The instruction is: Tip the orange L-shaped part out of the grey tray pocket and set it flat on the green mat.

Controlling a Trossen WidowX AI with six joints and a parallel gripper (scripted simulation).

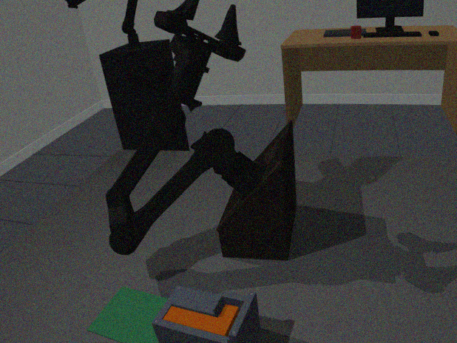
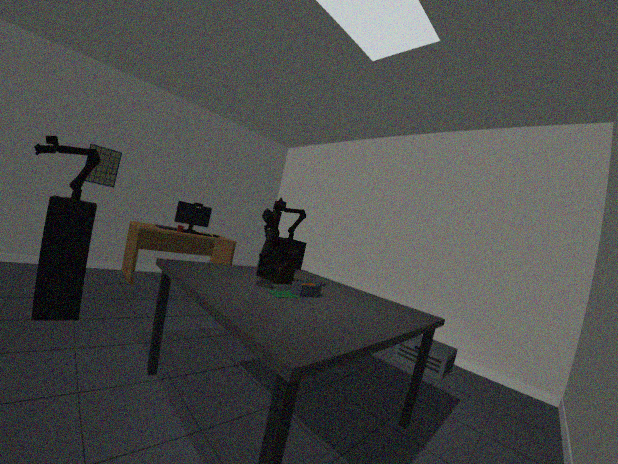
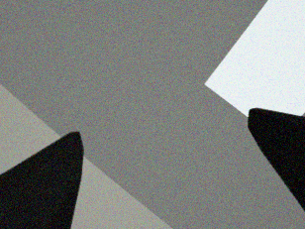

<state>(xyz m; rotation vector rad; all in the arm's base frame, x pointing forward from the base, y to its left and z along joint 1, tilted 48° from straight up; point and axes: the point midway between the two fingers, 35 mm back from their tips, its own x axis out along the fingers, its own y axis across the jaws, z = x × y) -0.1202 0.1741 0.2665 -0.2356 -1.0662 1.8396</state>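
Now: the orange L-shaped part 36 cm ahead of my gripper tip, 6 cm to the left of it and 46 cm below it. The rest, counted from my gripper tip: green mat (35 cm ahead, 11 cm to the right, 52 cm below).
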